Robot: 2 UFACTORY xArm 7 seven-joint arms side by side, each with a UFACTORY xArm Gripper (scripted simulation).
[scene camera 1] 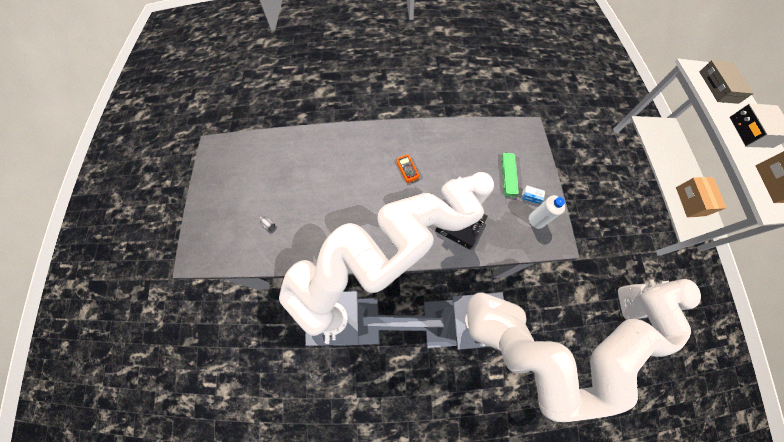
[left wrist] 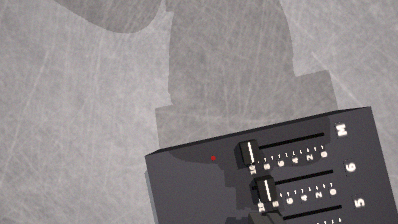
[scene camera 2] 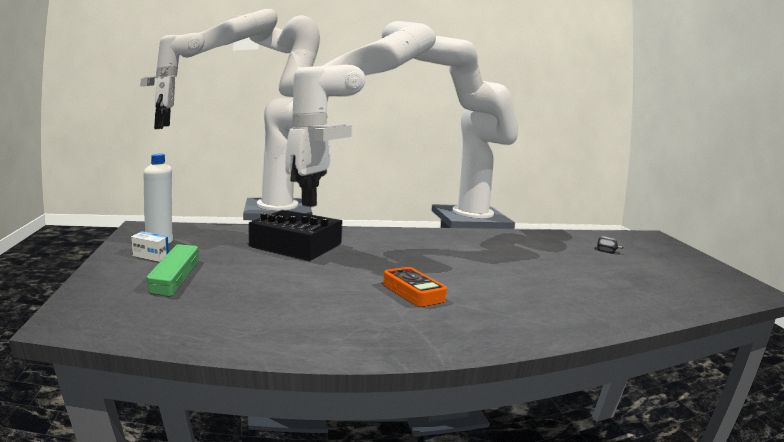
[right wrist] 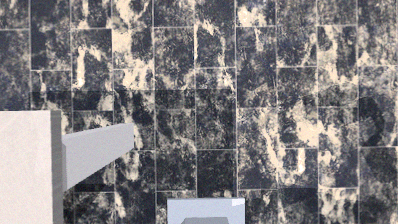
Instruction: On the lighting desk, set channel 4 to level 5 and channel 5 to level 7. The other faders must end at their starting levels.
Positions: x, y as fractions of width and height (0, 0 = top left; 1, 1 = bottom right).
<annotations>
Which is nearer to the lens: the green case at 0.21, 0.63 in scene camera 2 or the white bottle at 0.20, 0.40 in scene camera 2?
The green case.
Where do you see a small box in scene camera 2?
At 0.19, 0.56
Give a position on a white bottle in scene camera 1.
At 0.70, 0.47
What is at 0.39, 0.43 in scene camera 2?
My left gripper.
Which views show the white bottle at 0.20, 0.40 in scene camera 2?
Scene camera 1 and scene camera 2 only.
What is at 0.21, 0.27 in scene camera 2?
My right gripper.
</annotations>
